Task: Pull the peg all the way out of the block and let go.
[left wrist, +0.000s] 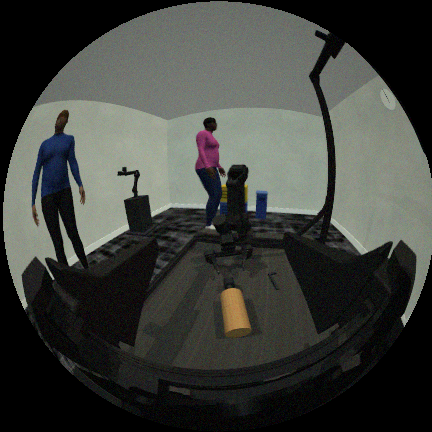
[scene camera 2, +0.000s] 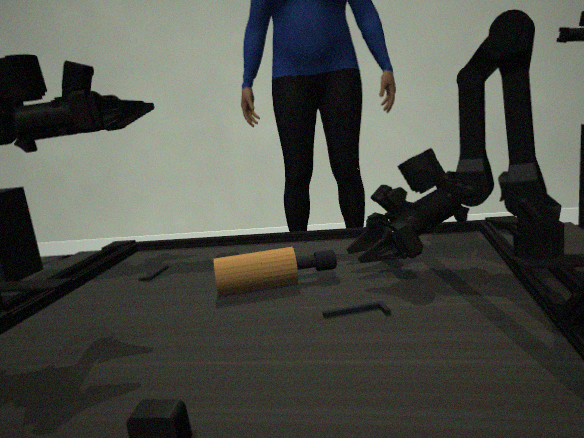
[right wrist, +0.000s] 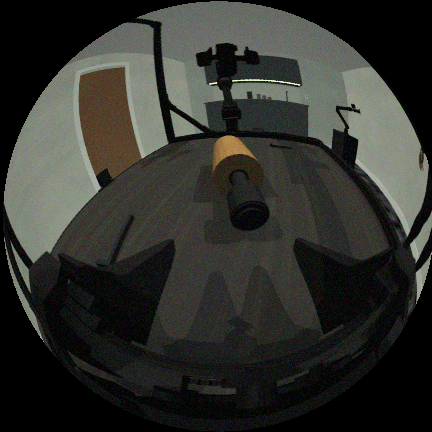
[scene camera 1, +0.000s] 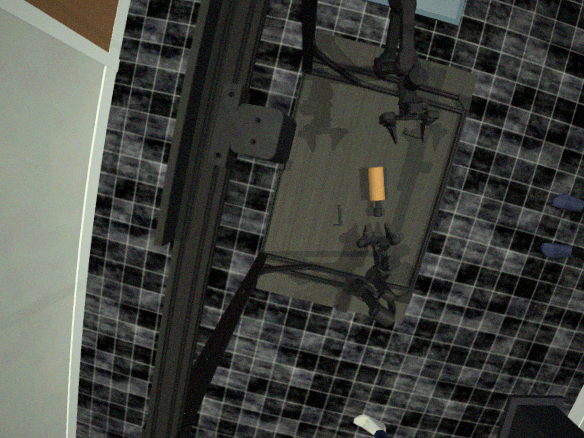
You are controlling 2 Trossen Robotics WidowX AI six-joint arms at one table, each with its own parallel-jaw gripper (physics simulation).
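An orange cylindrical block lies on its side on the table. A dark peg with a wider head sticks out of the block's end that faces the right arm; its inner part is hidden in the block. My right gripper is open and empty, low over the table, a short way from the peg head and facing it. My left gripper is open and empty, raised beyond the block's other end.
A dark L-shaped key lies beside the peg. A small dark bar lies beyond the block's far end. A dark box shows at the bottom of scene camera 2. Dark rails edge the table.
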